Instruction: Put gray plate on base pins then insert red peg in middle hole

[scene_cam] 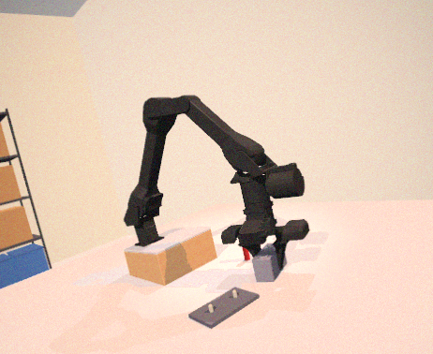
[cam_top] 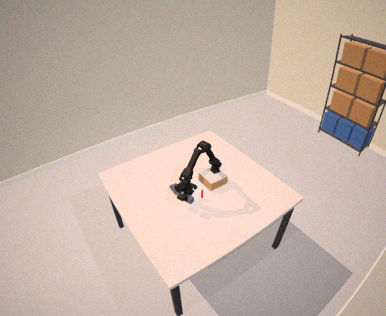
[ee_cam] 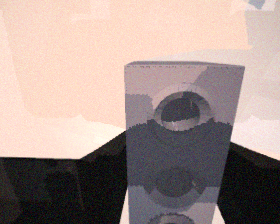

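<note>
The dark base lies 16 cm to the right of my gripper tip and 2 cm ahead of it. Round my gripper tip: red peg: 11 cm behind, 3 cm to the left, 3 cm above; then gray plate: 3 cm above.
</note>
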